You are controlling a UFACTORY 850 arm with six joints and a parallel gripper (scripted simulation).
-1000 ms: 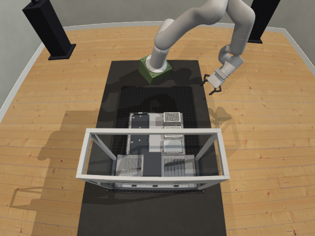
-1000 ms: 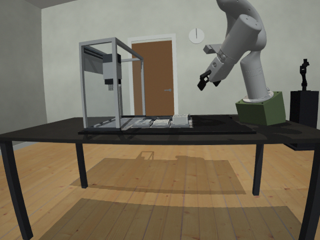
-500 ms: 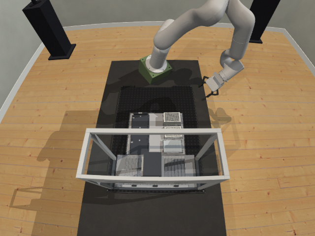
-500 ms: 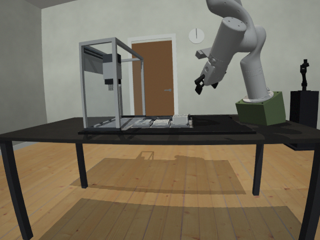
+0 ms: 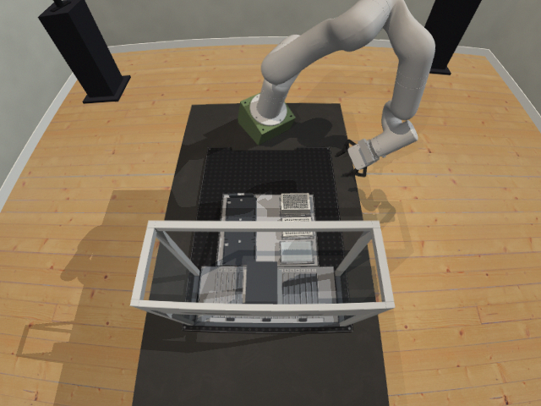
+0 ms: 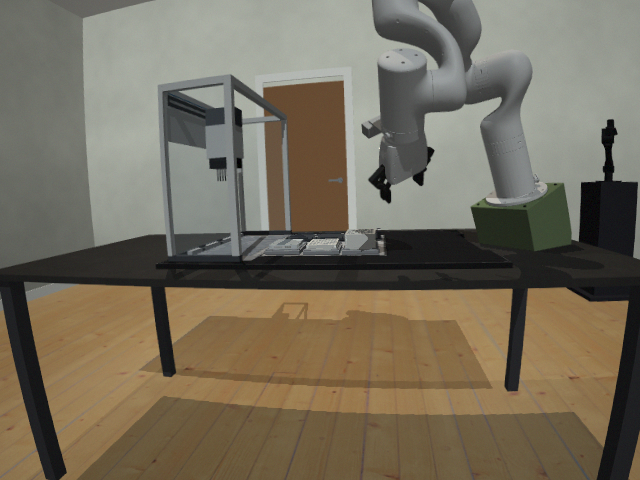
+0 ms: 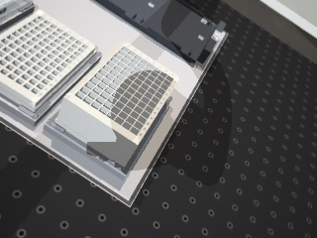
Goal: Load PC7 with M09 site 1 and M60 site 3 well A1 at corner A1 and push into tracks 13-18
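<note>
The nest s3 is 33 cm ahead of my hand, 19 cm to the right of it and 17 cm below it. The rest, counted from my hand: plate carrier PC7: 23 cm ahead, 44 cm to the right, 16 cm below; then nest s1: 11 cm ahead, 20 cm to the right, 17 cm below; then nest S2: 22 cm ahead, 19 cm to the right, 17 cm below.
</note>
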